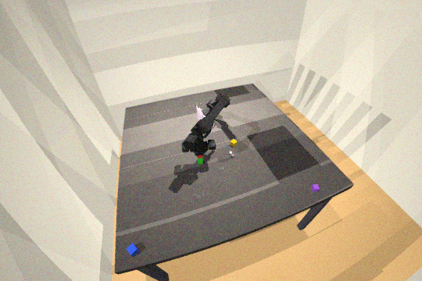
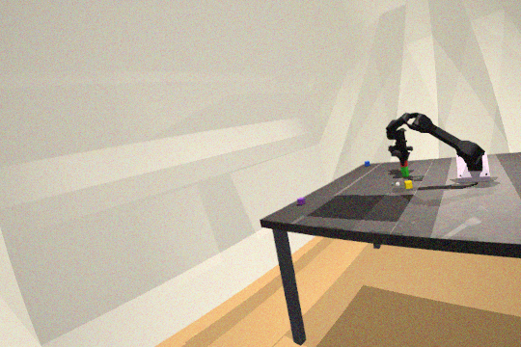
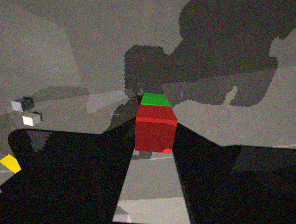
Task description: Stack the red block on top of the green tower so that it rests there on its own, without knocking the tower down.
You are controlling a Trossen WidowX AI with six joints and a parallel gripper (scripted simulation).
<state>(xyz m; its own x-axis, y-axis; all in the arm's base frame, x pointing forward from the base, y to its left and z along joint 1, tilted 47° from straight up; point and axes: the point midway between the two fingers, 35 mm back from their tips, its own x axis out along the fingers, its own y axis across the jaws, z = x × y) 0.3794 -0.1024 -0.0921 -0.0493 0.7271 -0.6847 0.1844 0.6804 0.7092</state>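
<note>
The red block lies 10 mm above my gripper tip. The rest, counted from my gripper tip: small white piece (10 mm behind, 200 mm to the left, 60 mm below); then blue block (410 mm ahead, 420 mm to the right, 50 mm below); then yellow block (70 mm behind, 250 mm to the left, 50 mm below).
</note>
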